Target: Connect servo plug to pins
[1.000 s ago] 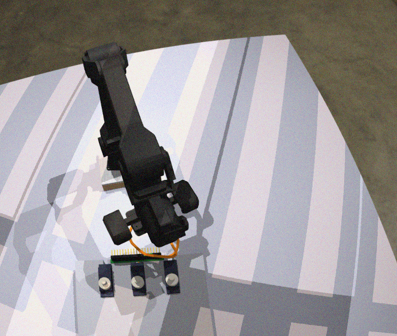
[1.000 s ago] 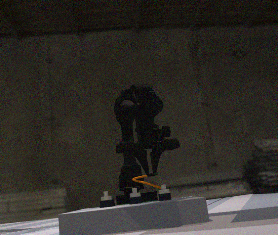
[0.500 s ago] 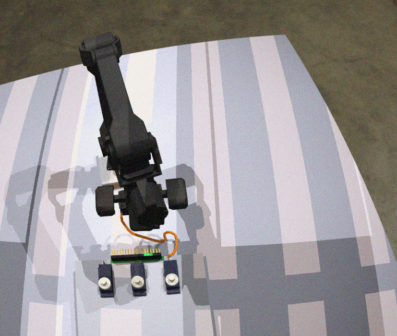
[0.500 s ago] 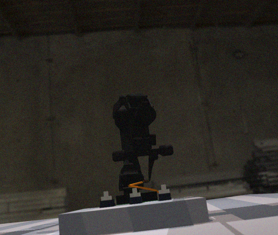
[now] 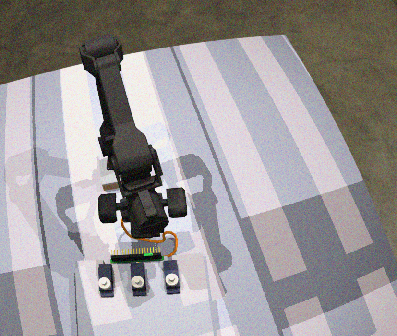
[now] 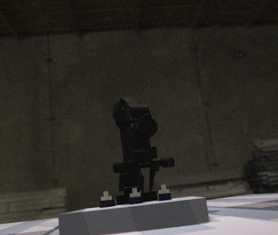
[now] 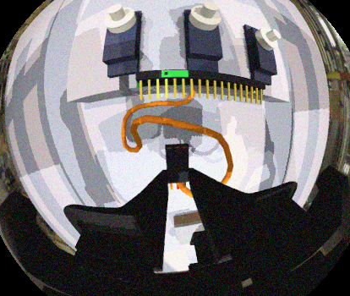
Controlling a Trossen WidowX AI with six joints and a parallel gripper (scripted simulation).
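The green band lies 80 mm ahead of my gripper tip and 10 mm to the left of it. From my gripper tip the other things lie so: black pin header (80 mm ahead, 20 mm to the right, 10 mm below); grey holder (240 mm ahead, 50 mm below, 10 mm to the right).
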